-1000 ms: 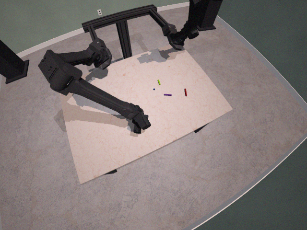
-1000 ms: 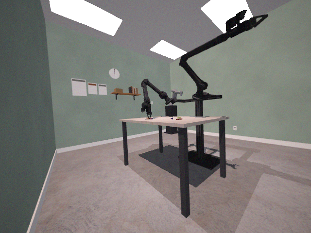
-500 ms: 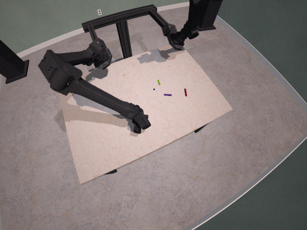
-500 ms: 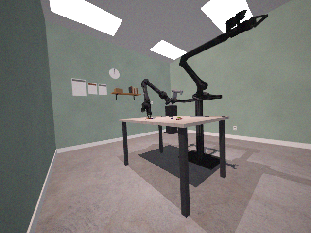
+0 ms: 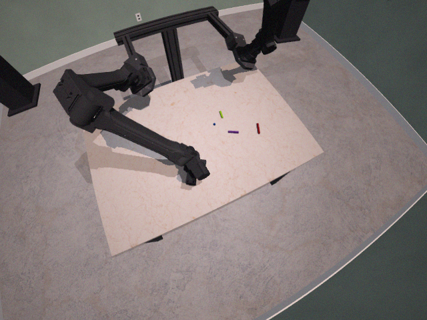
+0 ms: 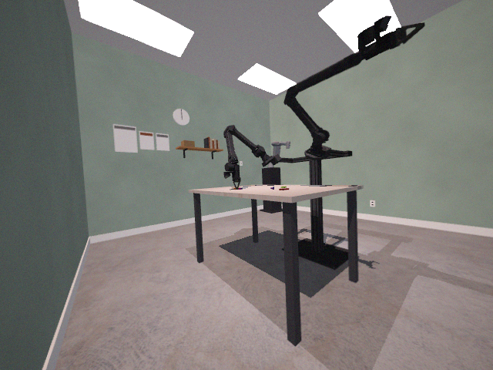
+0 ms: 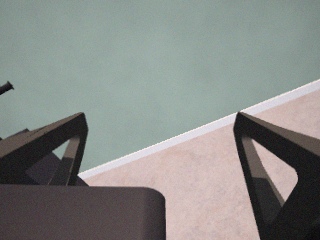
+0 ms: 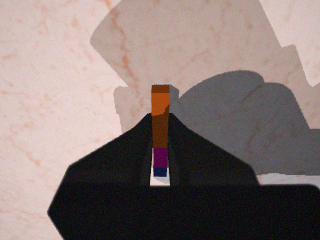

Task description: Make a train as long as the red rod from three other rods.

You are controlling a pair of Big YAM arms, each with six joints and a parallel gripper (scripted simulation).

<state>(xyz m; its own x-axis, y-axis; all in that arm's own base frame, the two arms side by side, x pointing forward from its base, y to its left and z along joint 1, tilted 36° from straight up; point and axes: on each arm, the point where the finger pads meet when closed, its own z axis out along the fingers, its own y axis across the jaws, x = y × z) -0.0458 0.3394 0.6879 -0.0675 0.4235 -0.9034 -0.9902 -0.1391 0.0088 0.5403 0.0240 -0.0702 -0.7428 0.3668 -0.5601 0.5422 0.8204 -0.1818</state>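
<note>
Now: right hand 10 mm short of the orange rod. Round my right hand: purple rod: 160 mm behind, 280 mm to the left, 10 mm below; magenta rod: 20 mm behind, 10 mm to the left, 10 mm below; lime rod: 300 mm behind, 250 mm to the left, 10 mm below.
</note>
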